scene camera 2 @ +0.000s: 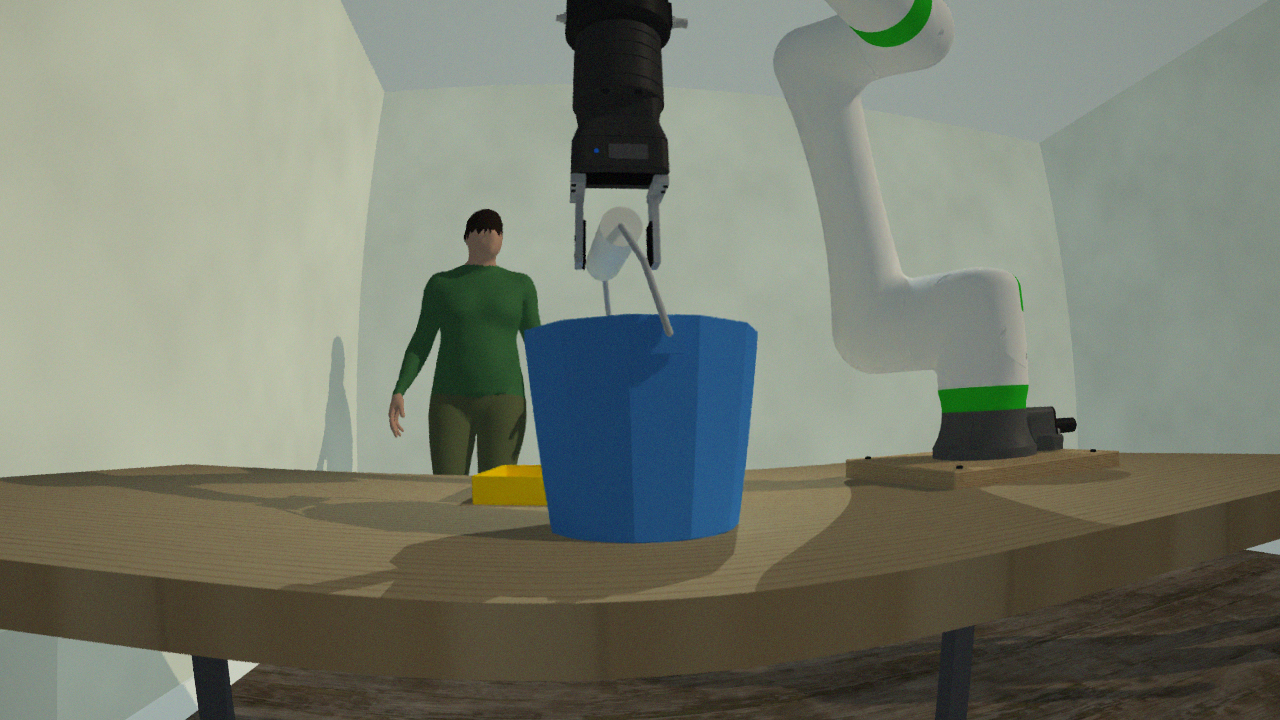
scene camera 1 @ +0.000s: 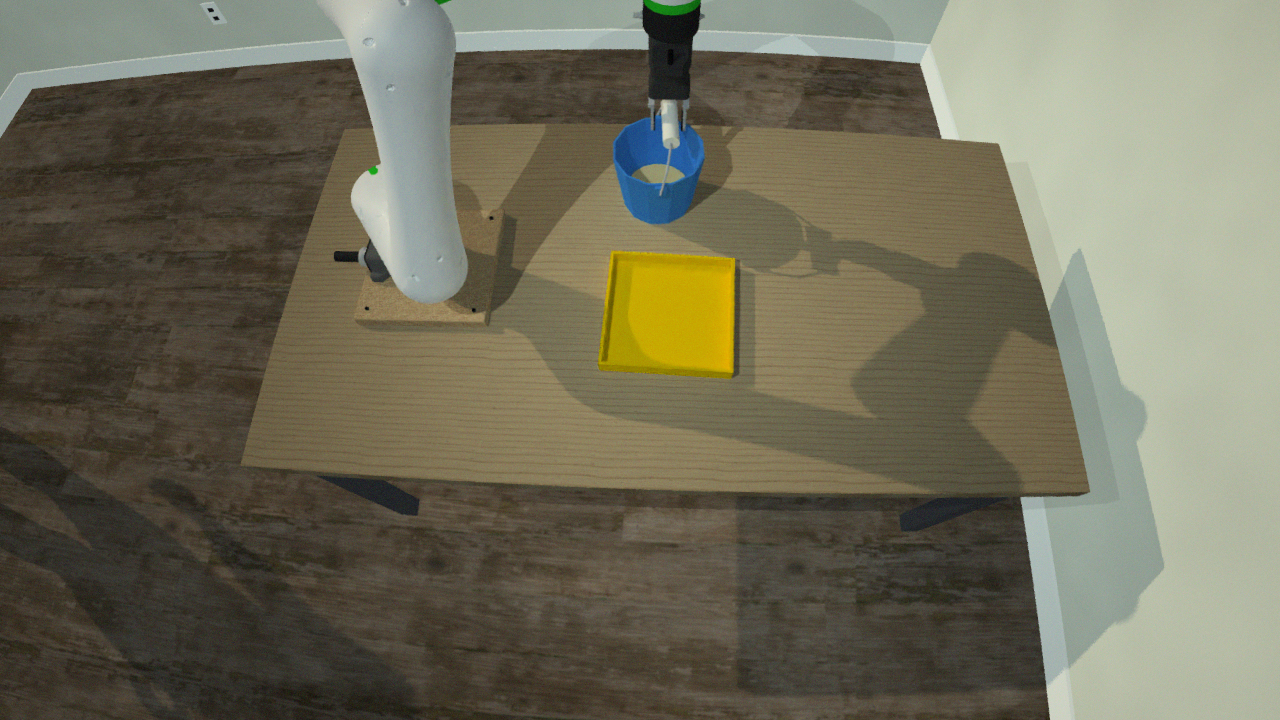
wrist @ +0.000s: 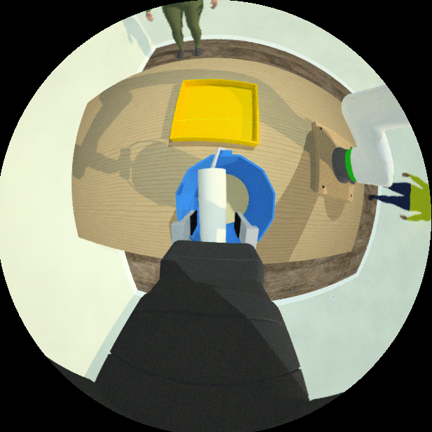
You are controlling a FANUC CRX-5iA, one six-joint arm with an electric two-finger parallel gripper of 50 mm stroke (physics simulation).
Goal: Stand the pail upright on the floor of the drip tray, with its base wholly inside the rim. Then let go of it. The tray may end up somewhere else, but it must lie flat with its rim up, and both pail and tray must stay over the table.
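Places are measured from the arm's base along level axes (x left, y back, z up), in metres.
Where they show: gripper, fingertip midpoint: [scene camera 2: 617, 266] [scene camera 1: 668, 126]; arm's base, origin of the base link: [scene camera 2: 984, 455].
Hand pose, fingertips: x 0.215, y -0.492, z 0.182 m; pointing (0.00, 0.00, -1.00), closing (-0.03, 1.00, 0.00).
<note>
Things, the pixels of their top centre, and the offset from my fingertips. Level surfaces: height alone.
- blue pail, middle of its top: [scene camera 2: 637, 229] [scene camera 1: 658, 117] dy +0.017, dx -0.010, dz +0.034 m
- white cylindrical grip, middle of its top: [scene camera 2: 611, 228] [scene camera 1: 670, 116] dy -0.004, dx -0.009, dz +0.034 m
- yellow drip tray, middle of its top: [scene camera 2: 589, 469] [scene camera 1: 669, 308] dy -0.021, dx -0.302, dz -0.174 m
- wooden table, its level: dz -0.204 m
A blue pail [scene camera 1: 657, 201] [scene camera 2: 640, 429] [wrist: 261, 192] stands upright on the table, near its back edge in the scene camera 1 view. Its bail is up, with a white cylindrical grip [scene camera 1: 669, 125] [scene camera 2: 613, 248] [wrist: 212, 200] above the pail's mouth. My gripper [scene camera 1: 669, 125] [scene camera 2: 617, 259] [wrist: 215, 218] is open and points down, with one finger on each side of the white grip. In the scene camera 2 view gaps show between grip and fingers. The yellow drip tray [scene camera 1: 671, 313] [scene camera 2: 505, 488] [wrist: 217, 112] lies flat, rim up, apart from the pail; the pail partly hides it in the scene camera 2 view.
The wooden table [scene camera 1: 447, 402] [scene camera 2: 358, 537] [wrist: 150, 170] bears the pail and tray. The robot's base board [scene camera 1: 425, 308] [scene camera 2: 904, 470] [wrist: 332, 187] lies at the table's left in the scene camera 1 view. A person in green [scene camera 2: 483, 331] stands beyond the table.
</note>
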